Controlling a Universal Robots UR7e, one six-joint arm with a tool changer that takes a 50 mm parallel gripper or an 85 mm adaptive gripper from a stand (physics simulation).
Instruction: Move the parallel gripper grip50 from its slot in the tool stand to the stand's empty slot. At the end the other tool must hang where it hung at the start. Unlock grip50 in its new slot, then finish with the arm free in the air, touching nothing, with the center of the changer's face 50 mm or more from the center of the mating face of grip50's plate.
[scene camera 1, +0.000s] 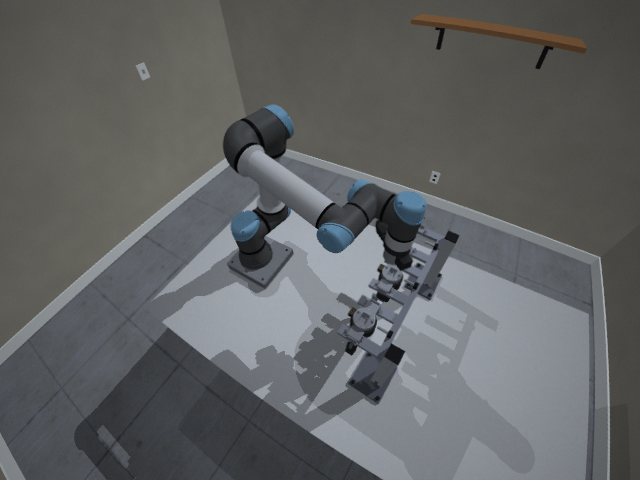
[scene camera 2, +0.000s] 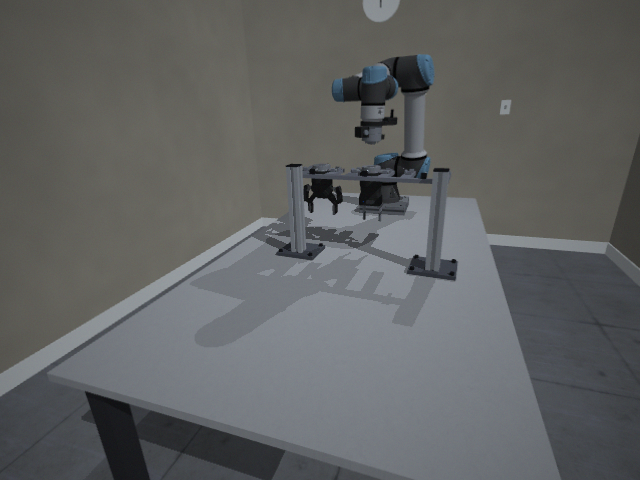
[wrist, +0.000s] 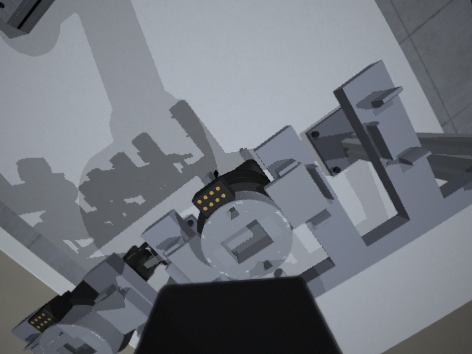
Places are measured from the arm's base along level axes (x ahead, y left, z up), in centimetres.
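Pixels of known places: arm's base at its link origin: (scene camera 1: 256, 255) (scene camera 2: 384, 199).
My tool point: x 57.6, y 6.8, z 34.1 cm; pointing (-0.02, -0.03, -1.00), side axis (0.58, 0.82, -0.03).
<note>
Ahead of a thing's pixels: the offset from my tool point to its top centre. "spot": to the spot under its first point. Level surfaces: height alone.
The changer (scene camera 1: 403, 259) (scene camera 2: 372, 136) at the arm's end carries no tool. It points down, high above the tool stand (scene camera 1: 439, 260) (scene camera 2: 294, 206) (wrist: 400, 235), a clear gap over the plates in scene camera 2. Grip50 (scene camera 2: 372, 212) hangs in the middle slot, its two thin fingers apart; its round plate {spot: dx +1.0, dy -0.1, dz -9.5 cm} (scene camera 1: 391, 275) (wrist: 279, 250) faces up. The adaptive gripper (scene camera 2: 323, 206) hangs in the end slot, plate {spot: dx +0.7, dy -17.9, dz -9.4 cm} (scene camera 1: 363, 320) up. The empty slot's tine (scene camera 1: 429, 235) (wrist: 362, 85) is at the other end. In scene camera 2 the empty slot is mostly hidden.
The robot base (scene camera 1: 255, 258) stands on the table {dz -38.2 cm} (scene camera 1: 206, 310) (scene camera 2: 336, 372) behind the stand. The stand's two posts rise from bolted feet {spot: dx +14.0, dy +23.6, dz -36.2 cm} (scene camera 2: 433, 267). A brown shelf (scene camera 1: 496, 31) is on the wall. A black block (wrist: 240, 320) fills the wrist view's bottom middle.
</note>
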